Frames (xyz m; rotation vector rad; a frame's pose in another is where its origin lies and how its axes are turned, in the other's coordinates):
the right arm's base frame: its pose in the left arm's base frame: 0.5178 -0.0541 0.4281 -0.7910 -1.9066 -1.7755
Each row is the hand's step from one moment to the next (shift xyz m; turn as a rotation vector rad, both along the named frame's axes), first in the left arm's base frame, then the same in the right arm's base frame.
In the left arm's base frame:
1: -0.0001 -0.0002 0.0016 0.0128 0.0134 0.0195
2: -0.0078 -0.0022 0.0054 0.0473 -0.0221 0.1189
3: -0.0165 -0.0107 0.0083 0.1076 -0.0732 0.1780
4: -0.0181 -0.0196 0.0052 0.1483 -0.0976 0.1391
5: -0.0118 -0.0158 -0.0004 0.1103 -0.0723 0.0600
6: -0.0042 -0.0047 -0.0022 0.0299 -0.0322 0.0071
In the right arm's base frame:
1: 0.0011 0.0011 -0.0004 0.0047 0.0234 0.0123
2: 0.0091 -0.0011 -0.0033 0.0387 0.1203 -0.0301
3: 0.0165 -0.0048 -0.0127 0.0252 0.2031 -0.0820
4: 0.0145 -0.0084 -0.0214 -0.0336 0.1998 -0.0992
5: 0.0067 -0.0084 -0.0166 -0.0531 0.1157 -0.0691
6: 0.0012 -0.0045 -0.0048 -0.0219 0.0241 -0.0303

